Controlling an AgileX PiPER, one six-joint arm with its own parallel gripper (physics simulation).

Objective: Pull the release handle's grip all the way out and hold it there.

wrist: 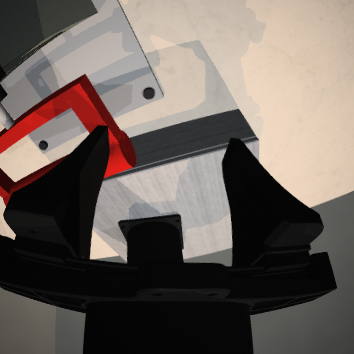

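Note:
The red release handle (119,156) is an open frame at the left of the wrist view. Its near right end, with a rounded edge, shows beside and partly behind the left finger. My gripper (167,143) is open, with its fingers wide apart. The handle is not between the fingers; whether the left finger touches it I cannot tell. A pale grey mounting plate (120,50) with dark round holes lies beyond the handle. Part of a silver rod (6,118) shows at the left edge, by the handle's far side.
A brushed-metal box (205,175) with a dark strip (200,129) along its edge lies below and between the fingers. A black square-flanged part (154,240) is on its near face. A dark grey-green block (55,15) stands at the upper left, beside the plate.

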